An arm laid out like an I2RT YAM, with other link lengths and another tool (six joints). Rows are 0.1 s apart.
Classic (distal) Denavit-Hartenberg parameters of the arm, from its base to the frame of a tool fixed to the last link. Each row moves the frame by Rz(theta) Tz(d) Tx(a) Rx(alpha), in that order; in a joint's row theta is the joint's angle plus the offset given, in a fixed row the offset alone. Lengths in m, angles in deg.
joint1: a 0.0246, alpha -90, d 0.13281, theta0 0
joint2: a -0.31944, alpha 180, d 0, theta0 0
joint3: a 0.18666, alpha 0, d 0, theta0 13.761
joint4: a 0.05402, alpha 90, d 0.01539, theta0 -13.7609
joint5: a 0, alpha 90, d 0.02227, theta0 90
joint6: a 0.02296, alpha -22, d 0.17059, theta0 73.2
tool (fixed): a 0, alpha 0, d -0.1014, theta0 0
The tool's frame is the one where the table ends.
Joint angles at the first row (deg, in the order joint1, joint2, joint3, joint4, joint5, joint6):
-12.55, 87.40, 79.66, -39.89, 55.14, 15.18
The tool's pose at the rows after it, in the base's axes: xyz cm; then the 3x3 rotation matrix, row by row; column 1 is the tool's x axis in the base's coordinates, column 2 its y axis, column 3 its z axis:
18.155, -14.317, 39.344; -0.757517, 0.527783, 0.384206; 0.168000, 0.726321, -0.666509; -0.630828, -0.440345, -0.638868
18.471, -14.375, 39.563; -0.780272, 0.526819, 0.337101; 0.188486, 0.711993, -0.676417; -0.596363, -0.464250, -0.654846
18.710, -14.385, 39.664; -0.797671, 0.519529, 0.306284; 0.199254, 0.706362, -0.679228; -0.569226, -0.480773, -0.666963
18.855, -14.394, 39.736; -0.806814, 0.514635, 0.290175; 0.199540, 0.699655, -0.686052; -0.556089, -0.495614, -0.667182
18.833, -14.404, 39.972; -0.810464, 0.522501, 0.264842; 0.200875, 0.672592, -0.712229; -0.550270, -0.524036, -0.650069
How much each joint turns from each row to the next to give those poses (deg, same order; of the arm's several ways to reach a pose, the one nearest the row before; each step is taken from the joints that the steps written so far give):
-0.02, 1.24, 1.31, -3.26, 1.40, 1.53
0.00, 1.87, 2.41, -4.40, 1.39, 1.62
0.09, 1.23, 1.44, -2.91, 0.71, 0.91
0.09, 0.56, 0.49, -0.86, 0.78, 0.01
0.00, 0.44, 0.34, -0.56, 2.27, 0.25

